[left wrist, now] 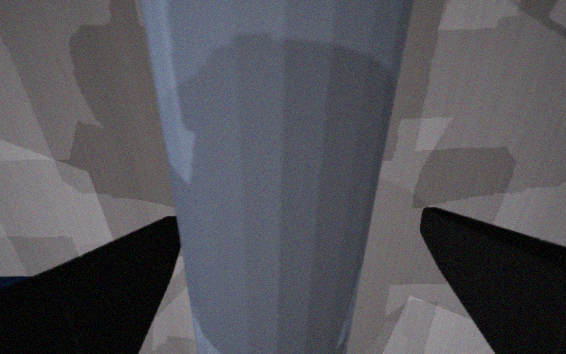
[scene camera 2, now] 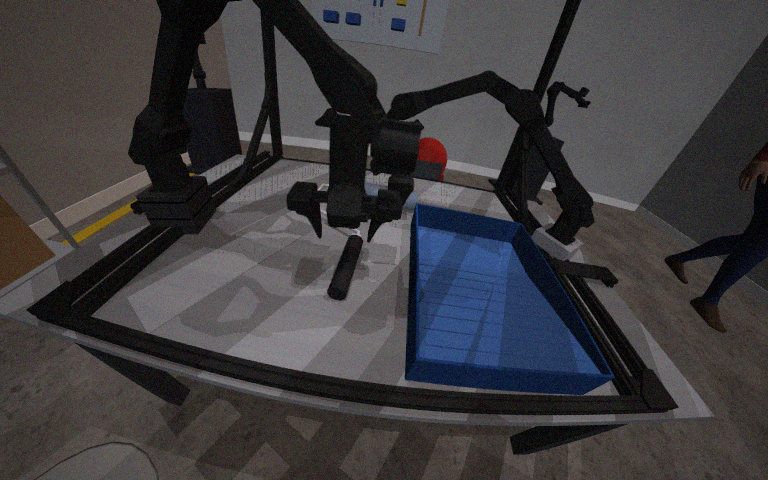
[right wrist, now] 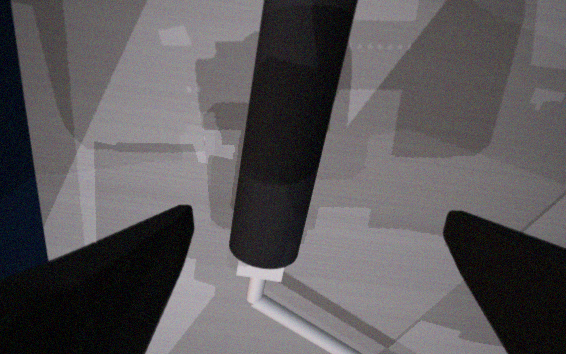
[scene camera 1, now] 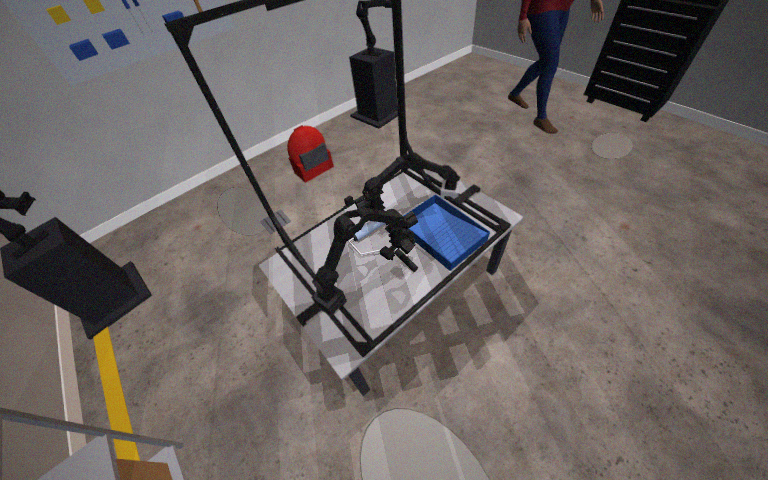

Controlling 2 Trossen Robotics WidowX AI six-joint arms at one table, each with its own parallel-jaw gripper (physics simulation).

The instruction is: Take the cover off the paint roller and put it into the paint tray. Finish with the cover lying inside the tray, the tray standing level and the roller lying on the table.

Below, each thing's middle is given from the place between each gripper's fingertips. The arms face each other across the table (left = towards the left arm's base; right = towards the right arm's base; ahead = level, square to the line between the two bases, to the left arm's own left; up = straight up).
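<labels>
The pale blue roller cover (left wrist: 275, 126) is 2 cm above my left hand and 7 cm to the right of it. Counting from that same left hand, the blue paint tray (scene camera 2: 485, 310) is 31 cm ahead, 13 cm to the left and 2 cm above.
My right gripper is 24 cm beyond the pale blue roller cover, and it is also 6 cm to the right of the cover and 2 cm above it. As for the blue paint tray, I find it 7 cm ahead of my right hand, 27 cm to the left of it and 1 cm below it.
</labels>
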